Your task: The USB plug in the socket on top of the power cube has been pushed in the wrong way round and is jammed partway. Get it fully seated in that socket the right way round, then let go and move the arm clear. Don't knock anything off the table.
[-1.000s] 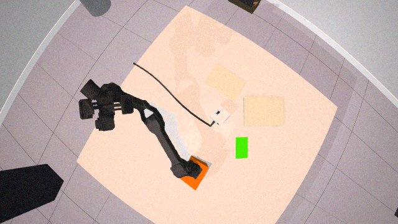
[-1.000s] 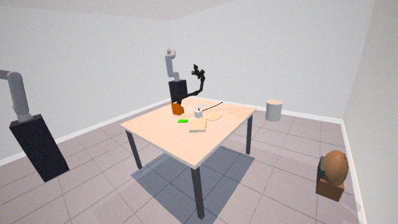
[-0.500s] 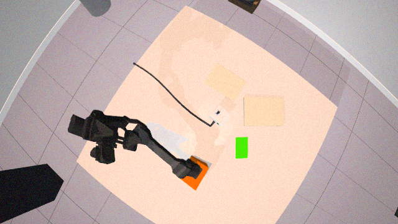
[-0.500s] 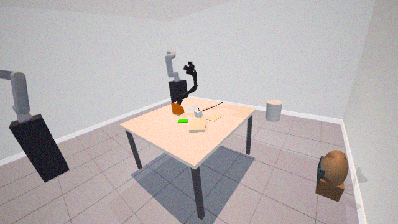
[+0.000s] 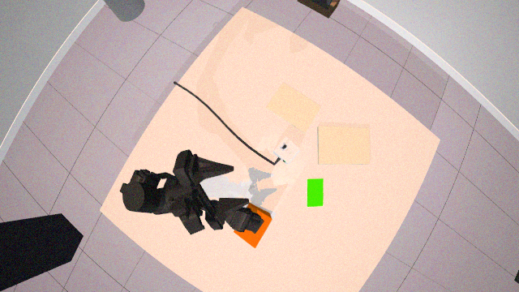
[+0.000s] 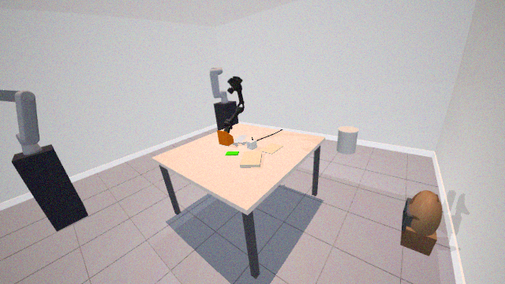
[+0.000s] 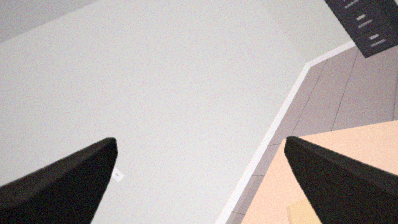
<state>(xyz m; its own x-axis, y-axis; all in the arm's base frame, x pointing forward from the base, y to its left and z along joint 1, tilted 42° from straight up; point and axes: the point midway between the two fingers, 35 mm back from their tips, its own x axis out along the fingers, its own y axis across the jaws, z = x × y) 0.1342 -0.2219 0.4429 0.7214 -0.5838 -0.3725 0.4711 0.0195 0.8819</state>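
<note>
Right now my gripper tip is 520 mm above the black USB plug, 190 mm short of it and 40 mm to the left of it. Round my gripper tip: tan flat pad 610 mm below, 380 mm ahead, 20 mm to the left; thick tan block 600 mm below, 360 mm ahead, 270 mm to the right; green block 610 mm below, 260 mm to the right, 110 mm ahead.
</note>
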